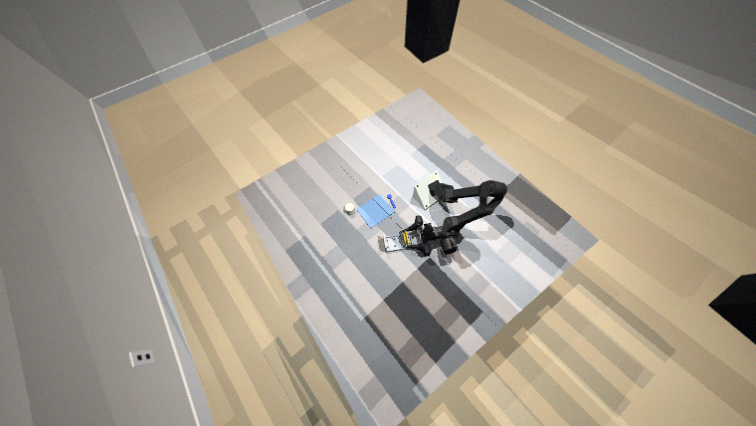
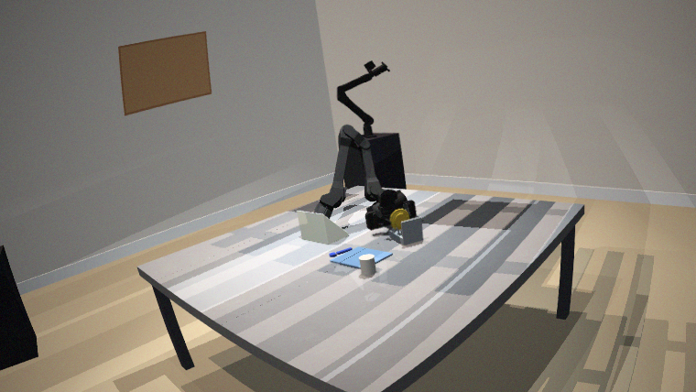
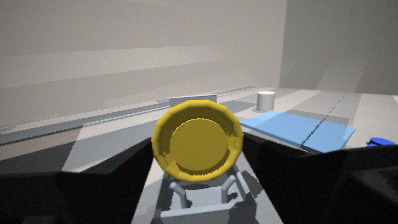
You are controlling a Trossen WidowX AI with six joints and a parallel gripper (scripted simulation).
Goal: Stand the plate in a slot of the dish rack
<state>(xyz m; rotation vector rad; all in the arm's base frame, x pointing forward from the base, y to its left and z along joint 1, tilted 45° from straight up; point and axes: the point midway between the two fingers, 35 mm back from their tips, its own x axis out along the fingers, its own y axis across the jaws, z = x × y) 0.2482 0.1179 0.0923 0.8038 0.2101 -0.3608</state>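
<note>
Right now the yellow plate is 1 cm behind my gripper tip. The rest, counted from my gripper tip: light blue flat sheet: 22 cm to the right, 5 cm below, 2 cm ahead; dish rack: 3 cm below, 3 cm ahead, 1 cm to the right; blue pen: 22 cm to the right, 8 cm behind, 5 cm below.
</note>
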